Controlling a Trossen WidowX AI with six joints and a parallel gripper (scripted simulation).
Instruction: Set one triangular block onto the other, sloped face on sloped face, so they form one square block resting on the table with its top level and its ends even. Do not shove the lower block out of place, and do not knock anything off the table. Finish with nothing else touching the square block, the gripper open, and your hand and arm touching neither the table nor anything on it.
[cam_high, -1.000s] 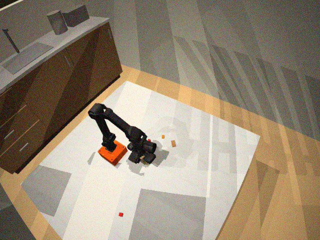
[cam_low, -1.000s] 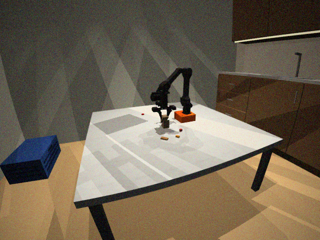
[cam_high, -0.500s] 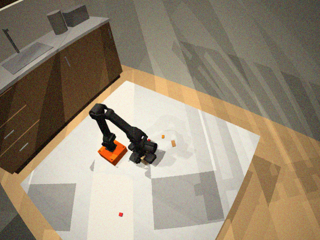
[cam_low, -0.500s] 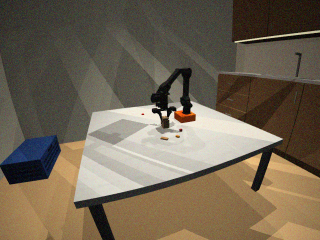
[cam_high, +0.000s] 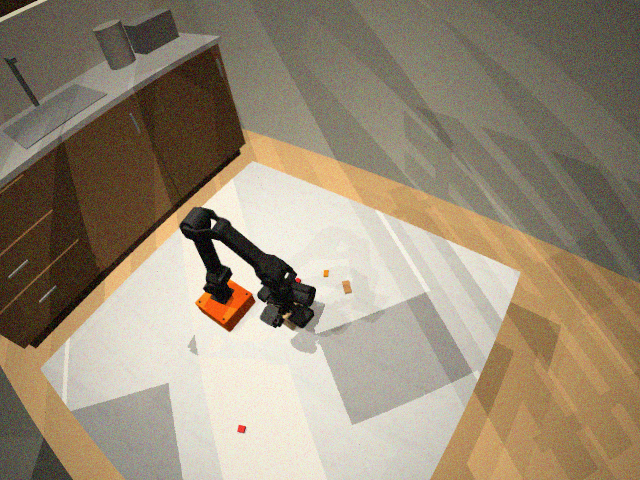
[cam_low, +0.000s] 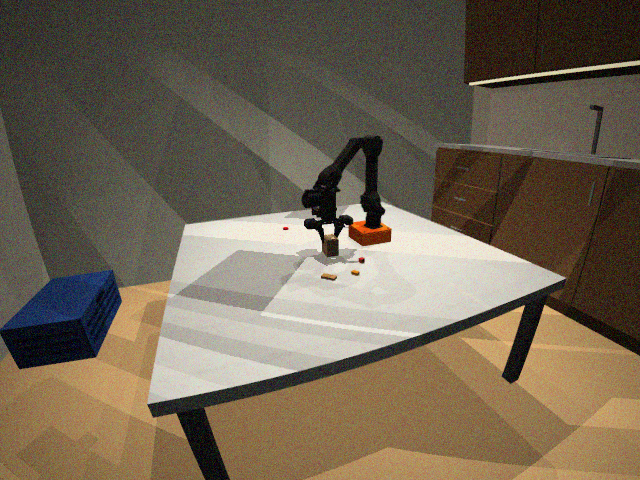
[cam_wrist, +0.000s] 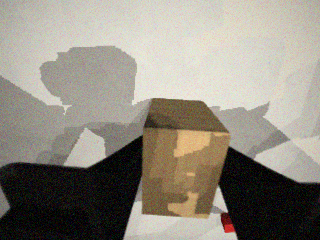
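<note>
The triangular block is 1 cm to the right of my gripper tip and 1 cm above it. The rest, counted from my gripper tip: flat tan piece 12 cm ahead, 19 cm to the left, 4 cm below; orange cube 3 cm ahead, 22 cm to the left, 4 cm below.
</note>
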